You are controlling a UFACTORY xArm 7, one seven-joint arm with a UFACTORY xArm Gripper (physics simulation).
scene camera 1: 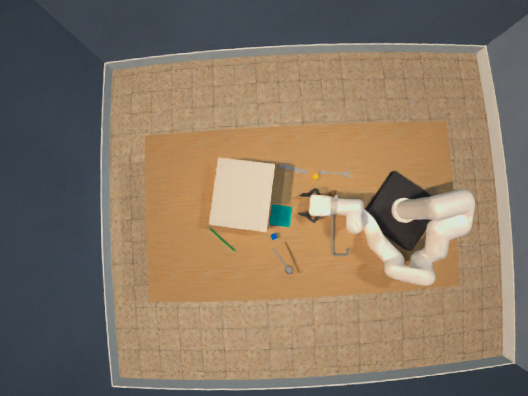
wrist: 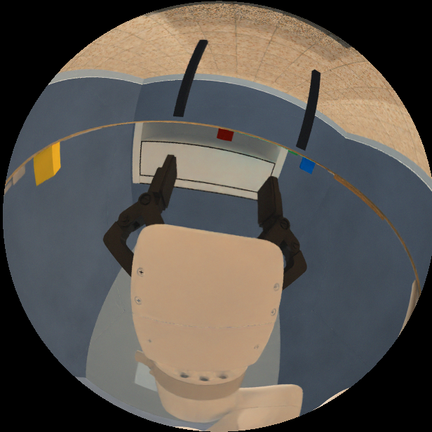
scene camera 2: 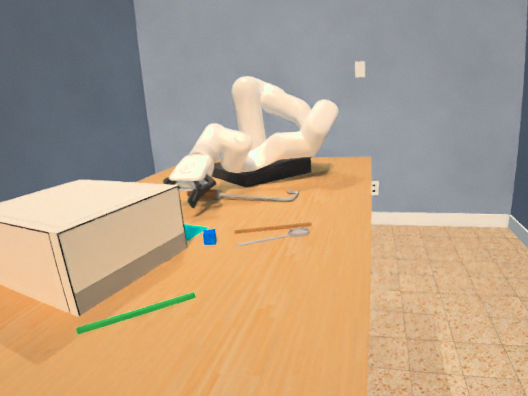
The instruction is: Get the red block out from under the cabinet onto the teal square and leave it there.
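Where they show: gripper, between the fingertips: (scene camera 1: pixel 299 204); arm's base, origin of its link: (scene camera 1: pixel 403 210).
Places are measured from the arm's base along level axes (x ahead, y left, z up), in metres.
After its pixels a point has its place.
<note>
The red block (wrist: pixel 225 134) shows in the wrist view, in the gap below the front panel of the white cabinet (scene camera 1: pixel 242 195) @(x 0.806, y -0.060, z 0.081 m) (scene camera 2: pixel 85 205) @(x 0.840, y 0.008, z 0.081 m) (wrist: pixel 205 165). It is hidden in both scene views. The teal square (scene camera 1: pixel 281 216) @(x 0.618, y 0.039, z -0.054 m) (scene camera 2: pixel 194 231) @(x 0.605, y 0.072, z -0.054 m) lies against the cabinet's robot-facing side, near one corner; it does not show in the wrist view. My gripper (scene camera 1: pixel 301 205) @(x 0.530, y -0.023, z -0.013 m) (wrist: pixel 221 172) is open and empty, low over the table on the robot's side of the square and apart from the cabinet, with its fingers towards it.
A hooked rod (scene camera 1: pixel 333 235) @(x 0.351, y 0.133, z -0.039 m) (scene camera 2: pixel 255 198) @(x 0.358, y 0.129, z -0.045 m) lies partly below my gripper. A yellow block (scene camera 1: pixel 315 176) @(x 0.447, y -0.168, z -0.029 m) (wrist: pixel 46 165) lies near a wrench (scene camera 1: pixel 336 173) @(x 0.332, y -0.189, z -0.048 m) and a grey strip (scene camera 1: pixel 294 168) @(x 0.552, y -0.213, z -0.053 m). A blue block (scene camera 1: pixel 274 236) @(x 0.654, y 0.139, z -0.029 m) (scene camera 2: pixel 210 237) @(x 0.667, y 0.149, z -0.038 m) (wrist: pixel 307 165), spoon (scene camera 1: pixel 289 270) @(x 0.574, y 0.317, z -0.052 m) (scene camera 2: pixel 299 232) @(x 0.573, y 0.314, z -0.052 m), brown stick (scene camera 2: pixel 273 228) @(x 0.564, y 0.252, z -0.051 m) and green stick (scene camera 1: pixel 222 240) @(x 0.922, y 0.167, z -0.047 m) (scene camera 2: pixel 136 313) @(x 0.930, y 0.164, z -0.049 m) lie on the other side.
</note>
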